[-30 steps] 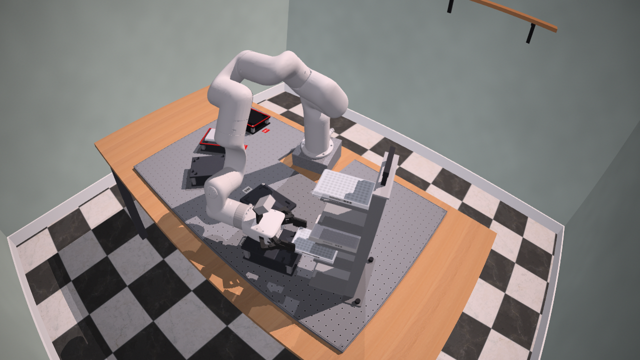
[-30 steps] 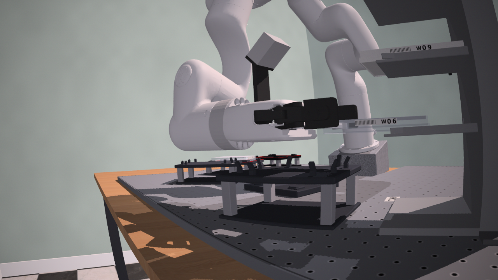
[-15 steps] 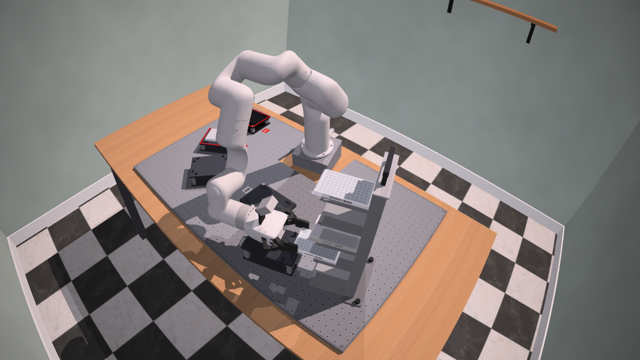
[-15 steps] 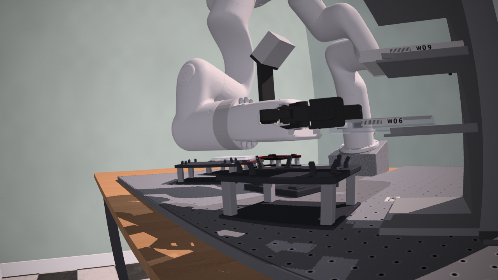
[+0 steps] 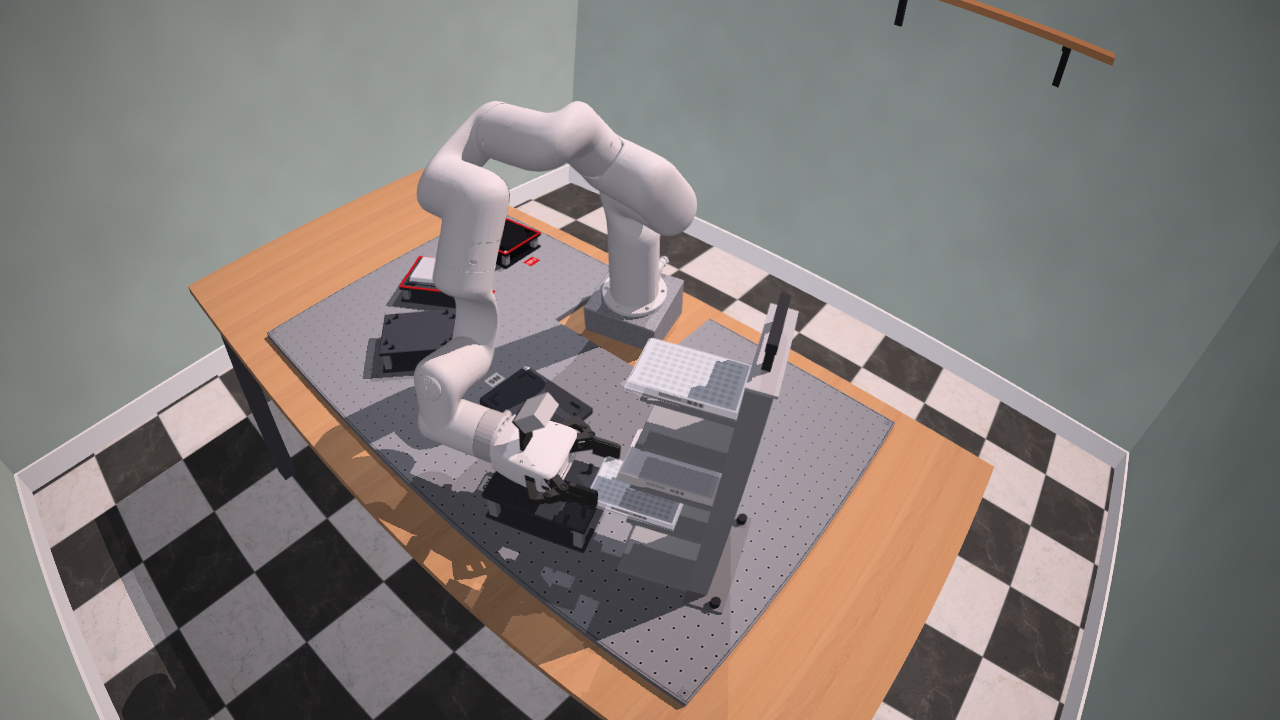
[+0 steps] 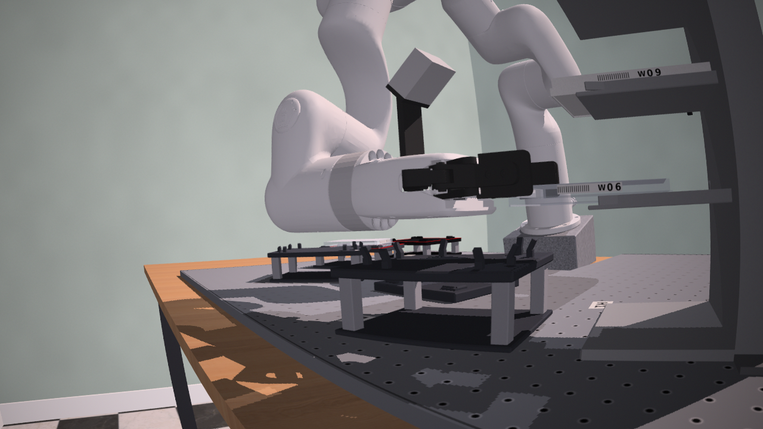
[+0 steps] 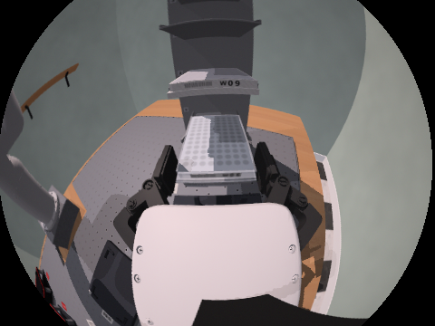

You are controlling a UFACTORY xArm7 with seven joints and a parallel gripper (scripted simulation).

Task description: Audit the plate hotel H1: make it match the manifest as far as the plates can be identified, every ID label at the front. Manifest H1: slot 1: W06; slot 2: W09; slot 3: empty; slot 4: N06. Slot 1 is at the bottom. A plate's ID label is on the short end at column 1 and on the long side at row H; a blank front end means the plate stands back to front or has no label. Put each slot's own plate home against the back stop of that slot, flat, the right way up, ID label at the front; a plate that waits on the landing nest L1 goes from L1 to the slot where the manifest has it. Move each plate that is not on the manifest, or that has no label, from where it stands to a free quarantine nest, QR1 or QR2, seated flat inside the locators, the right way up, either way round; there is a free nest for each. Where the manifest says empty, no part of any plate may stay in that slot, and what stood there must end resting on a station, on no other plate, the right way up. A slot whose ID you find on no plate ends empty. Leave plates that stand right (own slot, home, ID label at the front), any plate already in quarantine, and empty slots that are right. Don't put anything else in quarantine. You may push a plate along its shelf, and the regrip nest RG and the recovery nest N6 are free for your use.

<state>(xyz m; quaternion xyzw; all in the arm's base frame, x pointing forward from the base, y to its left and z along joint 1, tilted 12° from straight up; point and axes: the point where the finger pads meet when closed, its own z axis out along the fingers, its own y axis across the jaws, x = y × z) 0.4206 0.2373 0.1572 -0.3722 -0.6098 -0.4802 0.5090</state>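
The clear well plate W06 lies 5 cm to the left of my hand, 2 cm below it and 1 cm behind it. The rest, counted from my hand: plate labelled W09: 9 cm to the left, 6 cm above, 3 cm behind; then raised black nest: 8 cm to the right, 7 cm below, 2 cm ahead; then plate hotel: 17 cm to the left, 8 cm above, 5 cm behind.
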